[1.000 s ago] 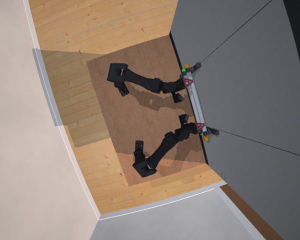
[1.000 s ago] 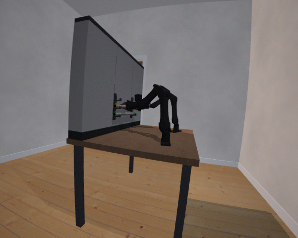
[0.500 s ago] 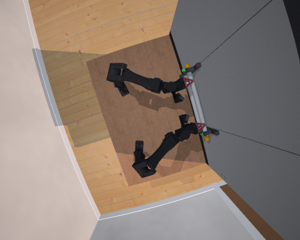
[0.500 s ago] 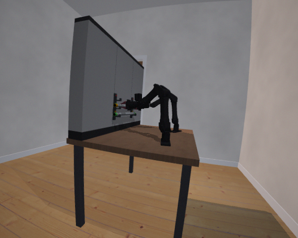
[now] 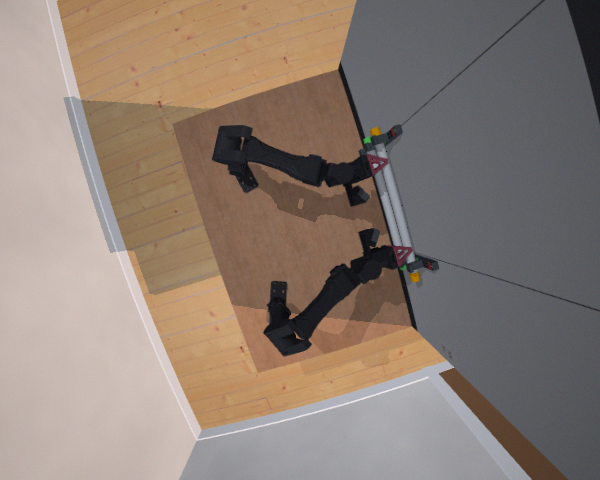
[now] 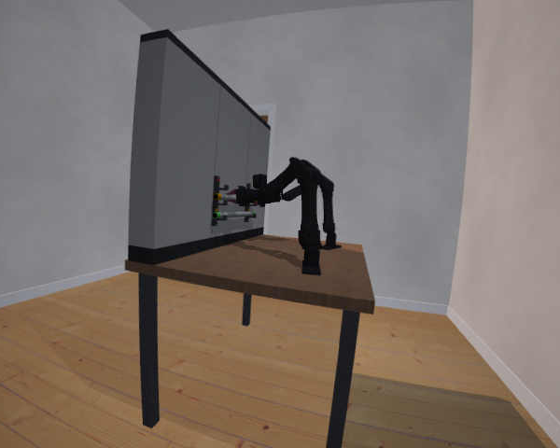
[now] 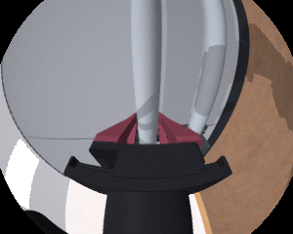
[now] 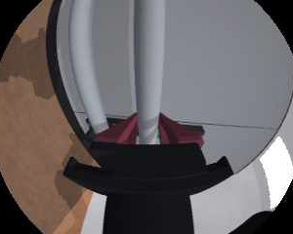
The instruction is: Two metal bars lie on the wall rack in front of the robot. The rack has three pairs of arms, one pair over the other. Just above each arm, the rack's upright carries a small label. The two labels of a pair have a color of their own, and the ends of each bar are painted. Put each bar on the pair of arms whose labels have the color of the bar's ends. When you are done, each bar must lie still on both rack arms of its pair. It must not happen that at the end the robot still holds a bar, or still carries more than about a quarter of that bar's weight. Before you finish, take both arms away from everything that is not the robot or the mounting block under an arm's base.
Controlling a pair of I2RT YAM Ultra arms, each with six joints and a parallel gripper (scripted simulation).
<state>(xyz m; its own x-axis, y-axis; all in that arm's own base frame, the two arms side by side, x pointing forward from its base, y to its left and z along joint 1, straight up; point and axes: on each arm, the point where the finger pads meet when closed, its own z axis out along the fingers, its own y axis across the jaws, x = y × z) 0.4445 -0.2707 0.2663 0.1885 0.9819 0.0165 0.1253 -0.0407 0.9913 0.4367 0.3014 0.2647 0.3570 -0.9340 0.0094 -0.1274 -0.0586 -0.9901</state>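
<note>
My right hand is 15 cm to the right of the metal bar. The rest, counted from my right hand: green-ended bar 16 cm to the left, 9 cm below; grey wall panel 17 cm to the left, 16 cm above, 9 cm ahead.
Now: the metal bar 15 cm to the right of my left hand and 1 cm ahead of it. The rest, counted from my left hand: green-ended bar (14 cm to the right, 9 cm below, 1 cm ahead); grey wall panel (16 cm above, 12 cm to the right, 11 cm ahead).
</note>
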